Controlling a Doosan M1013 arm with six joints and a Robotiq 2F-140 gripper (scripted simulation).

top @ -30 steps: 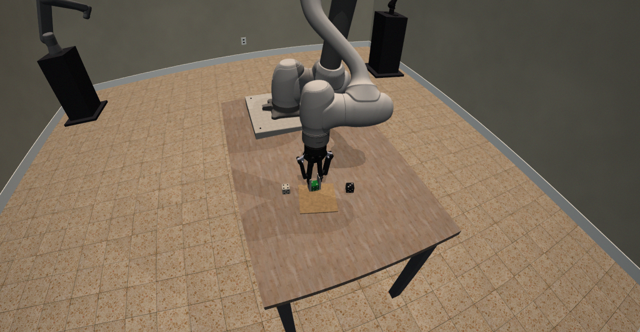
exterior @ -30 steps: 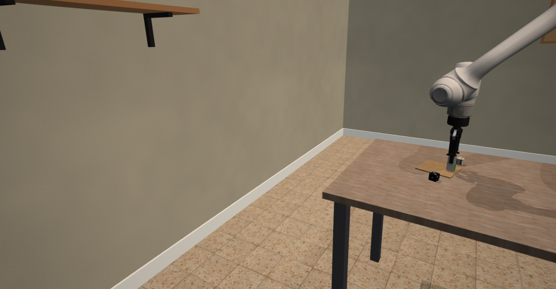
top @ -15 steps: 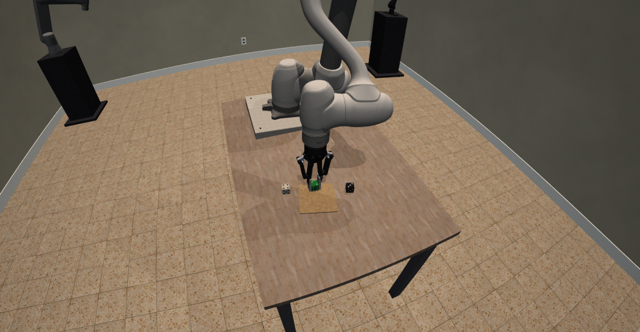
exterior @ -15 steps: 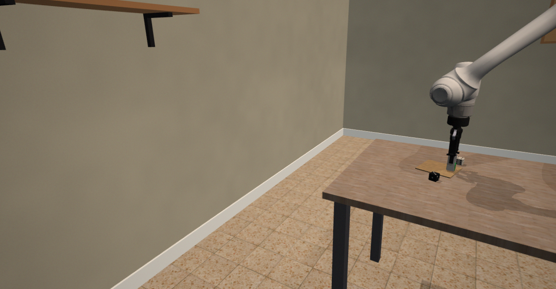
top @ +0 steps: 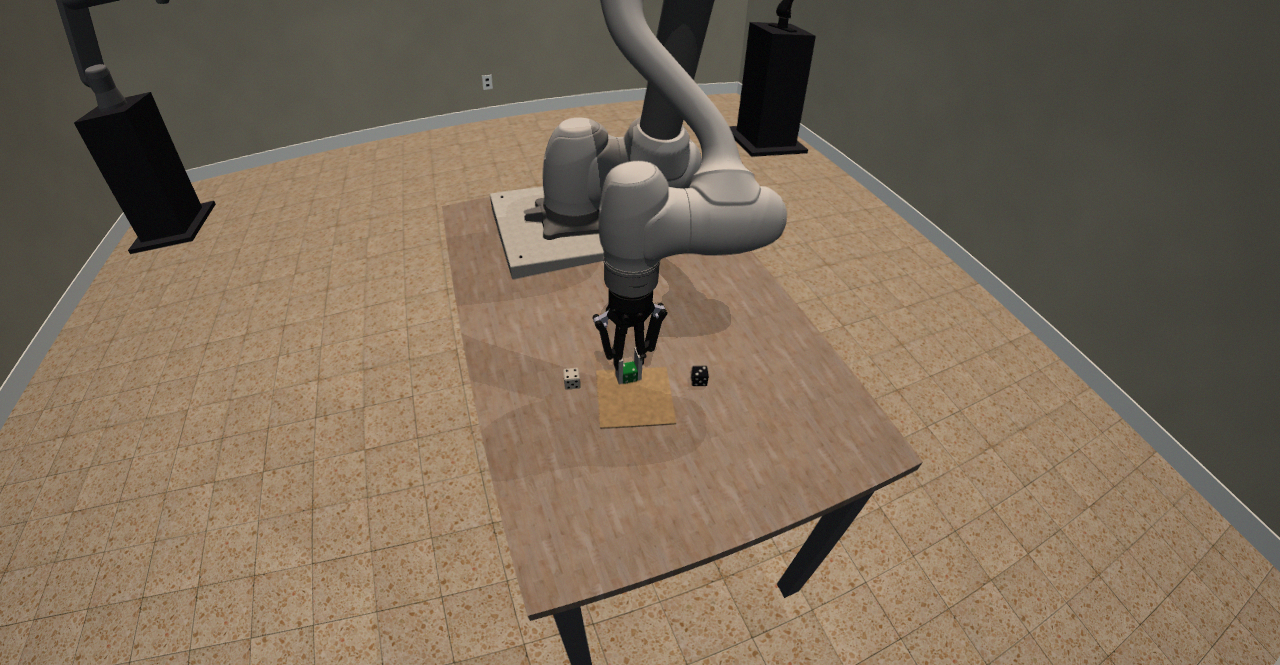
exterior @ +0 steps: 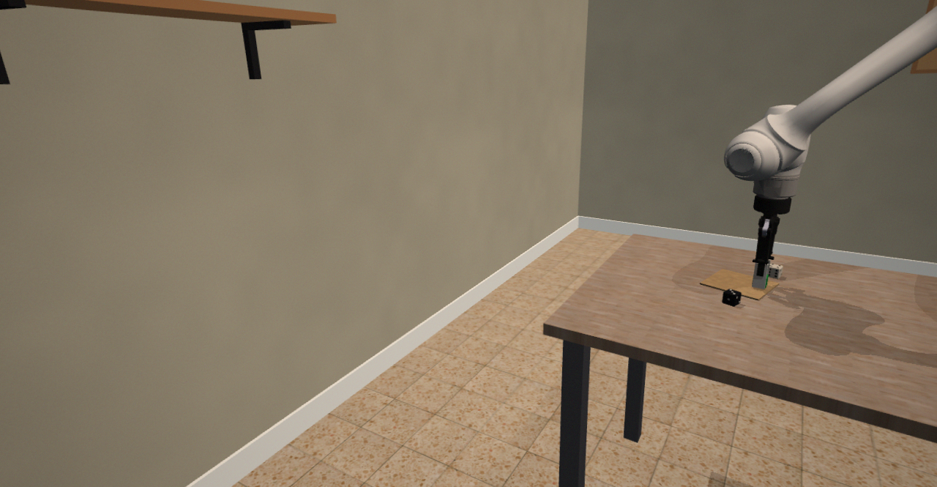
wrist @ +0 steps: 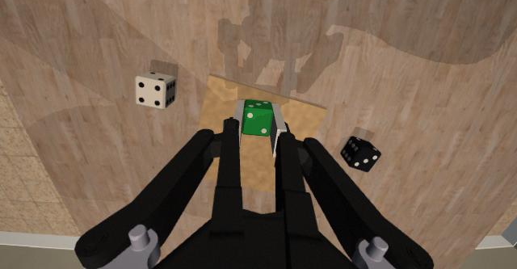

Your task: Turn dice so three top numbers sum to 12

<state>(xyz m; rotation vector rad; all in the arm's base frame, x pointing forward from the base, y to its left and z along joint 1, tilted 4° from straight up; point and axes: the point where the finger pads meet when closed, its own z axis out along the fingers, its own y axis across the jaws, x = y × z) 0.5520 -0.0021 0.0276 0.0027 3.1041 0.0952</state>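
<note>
The green die lies 20 mm below my hand. From my hand the other things lie so: white die 110 mm to the right, 30 mm below, 20 mm behind; black die 130 mm to the left, 40 mm ahead, 30 mm below; tan mat 50 mm ahead, 40 mm below.
</note>
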